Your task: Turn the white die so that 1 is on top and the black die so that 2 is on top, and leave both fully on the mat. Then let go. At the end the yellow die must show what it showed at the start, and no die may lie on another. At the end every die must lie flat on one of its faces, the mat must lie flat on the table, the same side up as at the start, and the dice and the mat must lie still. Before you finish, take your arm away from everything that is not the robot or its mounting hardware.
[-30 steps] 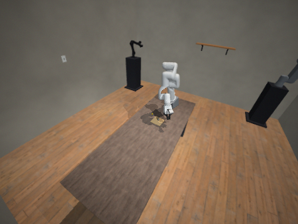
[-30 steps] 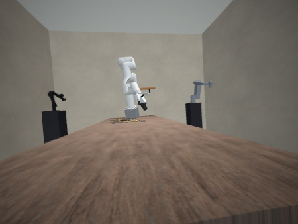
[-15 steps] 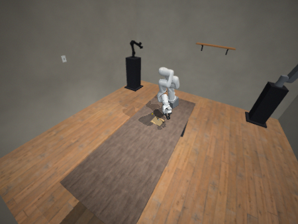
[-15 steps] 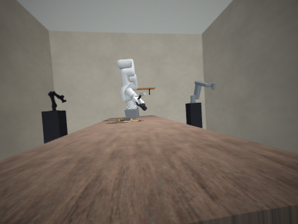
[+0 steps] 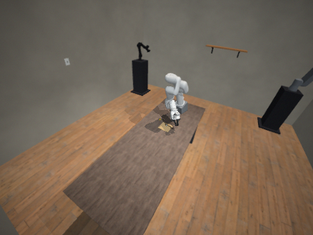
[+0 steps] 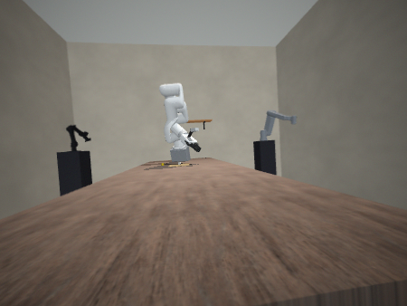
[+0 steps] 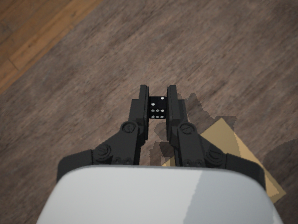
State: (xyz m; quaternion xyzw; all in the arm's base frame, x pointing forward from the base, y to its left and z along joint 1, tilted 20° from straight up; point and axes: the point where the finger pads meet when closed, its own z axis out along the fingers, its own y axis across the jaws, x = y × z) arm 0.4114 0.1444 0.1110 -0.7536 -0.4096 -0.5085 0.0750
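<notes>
Right now my hand is 20 mm past the white die, 130 mm to the left of it and 100 mm above it. The rest, counted from my hand: tan mat (130 mm to the right, 110 mm below); small yellow die (90 mm behind, 260 mm to the right, 100 mm below); black die (10 mm below).
</notes>
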